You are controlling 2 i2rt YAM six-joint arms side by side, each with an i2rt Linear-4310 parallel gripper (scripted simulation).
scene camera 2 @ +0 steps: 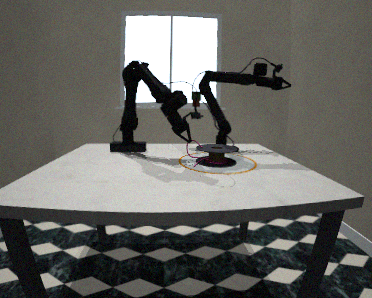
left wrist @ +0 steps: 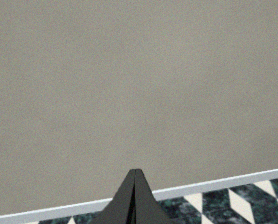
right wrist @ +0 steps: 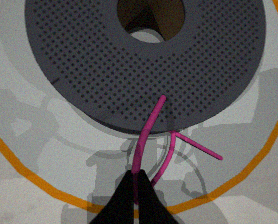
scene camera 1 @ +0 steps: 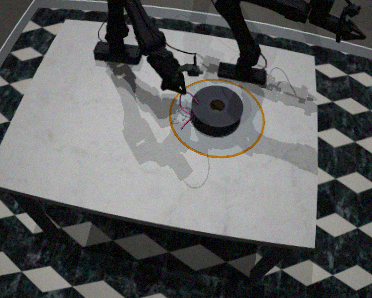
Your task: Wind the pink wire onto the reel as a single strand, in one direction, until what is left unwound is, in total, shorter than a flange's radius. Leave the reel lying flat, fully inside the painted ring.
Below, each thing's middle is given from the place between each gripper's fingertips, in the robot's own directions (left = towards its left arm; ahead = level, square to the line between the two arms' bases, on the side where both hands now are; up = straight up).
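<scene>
Looking at the dark reel (scene camera 1: pixel 220 123), I find it 130 mm to the left of my right hand, 10 mm ahead of it and 60 mm below it. Going by its middle, the reel is nearer to my right hand than to my left hand.
As for my left hand, it is 46 cm to the left of the dark reel and 16 cm short of it, and it is 36 cm above the reel.
</scene>
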